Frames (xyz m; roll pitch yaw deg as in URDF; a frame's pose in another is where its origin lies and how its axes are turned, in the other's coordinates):
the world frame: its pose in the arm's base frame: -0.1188 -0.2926 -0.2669 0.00 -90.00 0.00
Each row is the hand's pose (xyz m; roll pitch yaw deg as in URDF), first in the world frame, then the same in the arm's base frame.
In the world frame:
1: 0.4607 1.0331 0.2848 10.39 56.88 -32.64
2: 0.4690 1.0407 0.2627 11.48 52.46 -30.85
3: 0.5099 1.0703 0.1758 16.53 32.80 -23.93
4: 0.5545 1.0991 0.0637 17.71 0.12 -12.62
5: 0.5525 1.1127 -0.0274 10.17 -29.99 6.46
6: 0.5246 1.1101 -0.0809 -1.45 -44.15 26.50
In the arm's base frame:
1: -0.4036 0.7405 0.1938 47.80 -27.39 -19.39
2: -0.3815 0.7481 0.2021 48.47 -31.54 -21.51
3: -0.2946 0.7777 0.2430 55.85 -50.20 -32.19
4: -0.1825 0.8065 0.2876 107.17 -77.38 -89.45
5: -0.0914 0.8201 0.2856 -157.07 -59.39 168.97
6: -0.0379 0.8175 0.2577 -145.85 -39.95 155.31

